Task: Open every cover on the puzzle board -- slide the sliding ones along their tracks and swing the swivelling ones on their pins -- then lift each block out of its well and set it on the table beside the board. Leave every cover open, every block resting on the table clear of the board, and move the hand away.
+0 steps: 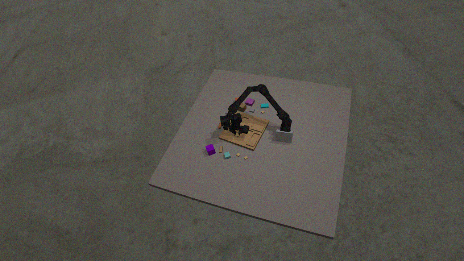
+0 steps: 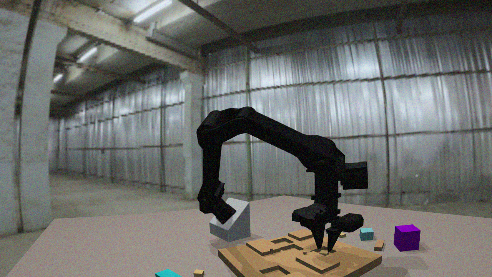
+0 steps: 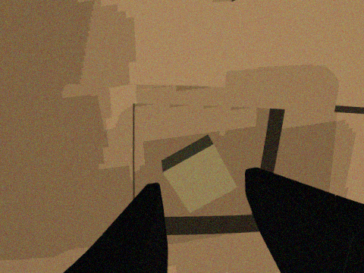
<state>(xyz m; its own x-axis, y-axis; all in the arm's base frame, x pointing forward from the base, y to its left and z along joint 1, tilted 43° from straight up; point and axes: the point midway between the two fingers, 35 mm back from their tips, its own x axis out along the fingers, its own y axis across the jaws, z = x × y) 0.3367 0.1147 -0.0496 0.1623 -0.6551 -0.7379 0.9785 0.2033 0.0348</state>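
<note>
The teal block is 80 mm behind my gripper tip, 360 mm to the right of it and 20 mm below it. Also, from my gripper tip: purple cube 130 mm ahead, 200 mm to the left; orange piece 70 mm ahead, 150 mm to the left, 20 mm below; light blue block 190 mm to the left, 10 mm below.
</note>
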